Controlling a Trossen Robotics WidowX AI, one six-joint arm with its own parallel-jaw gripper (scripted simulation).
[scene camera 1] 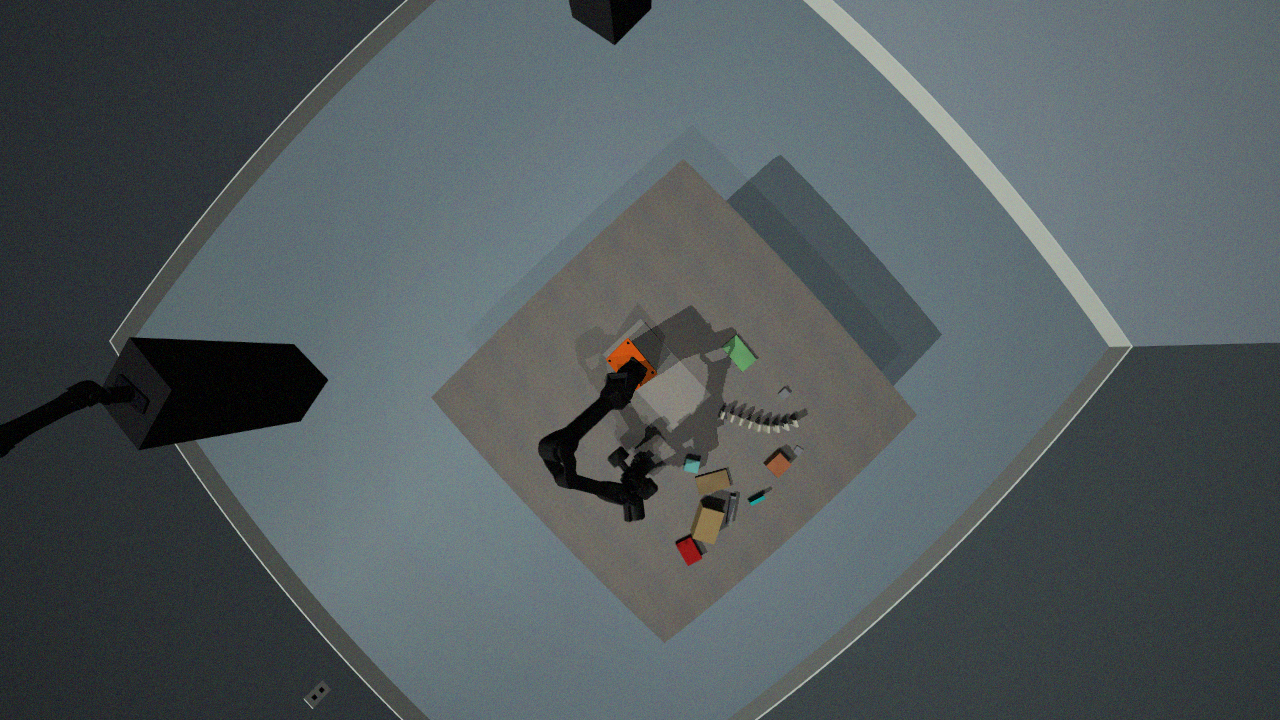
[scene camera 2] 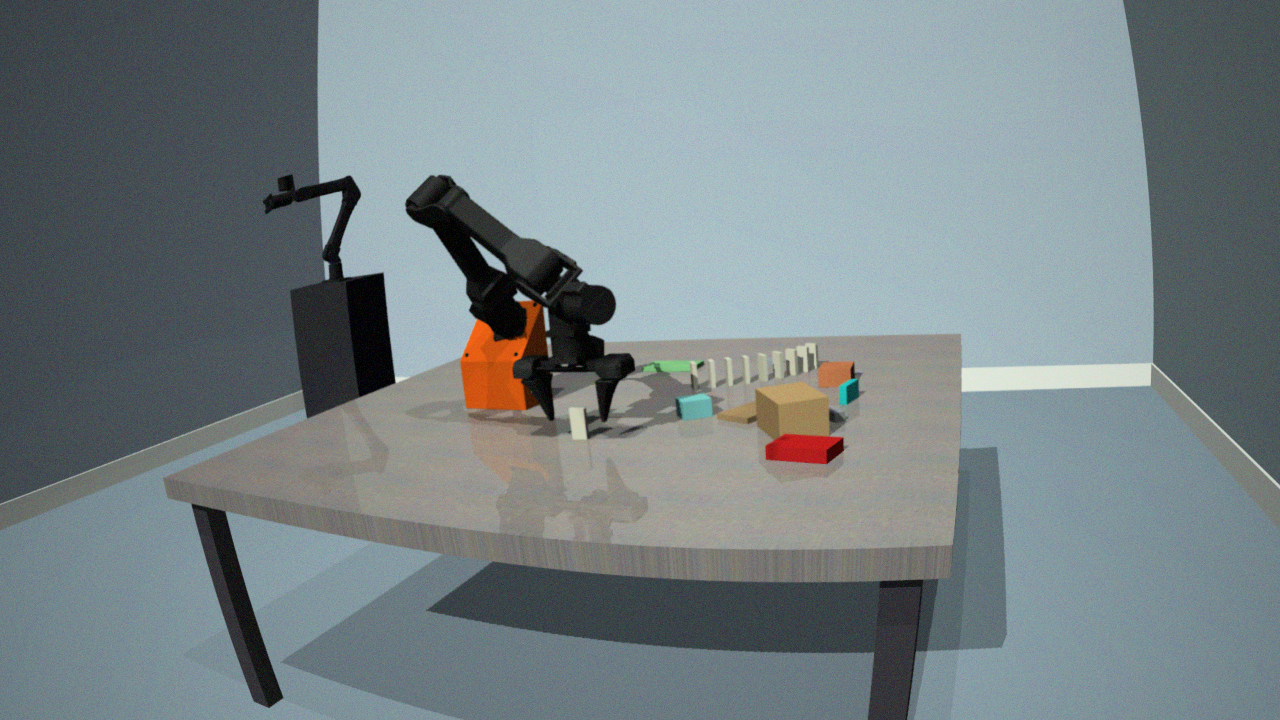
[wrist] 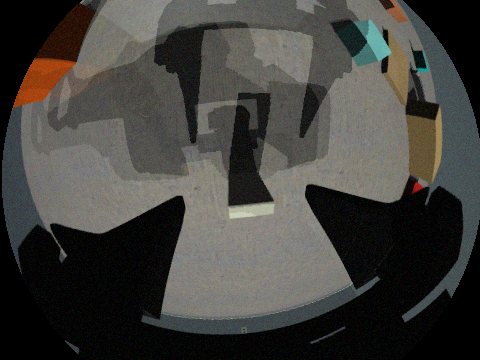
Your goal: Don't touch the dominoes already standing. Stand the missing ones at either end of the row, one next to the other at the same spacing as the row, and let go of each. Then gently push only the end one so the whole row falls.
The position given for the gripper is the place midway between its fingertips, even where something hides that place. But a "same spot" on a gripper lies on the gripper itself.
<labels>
gripper: scene camera 1 633,465; scene camera 2; wrist
tan box: scene camera 1 708,518; scene camera 2; wrist
same spot on gripper: (scene camera 2: 539,384) = (wrist: 152,298)
same spot on tan box: (wrist: 424,121) = (scene camera 2: 757,403)
</labels>
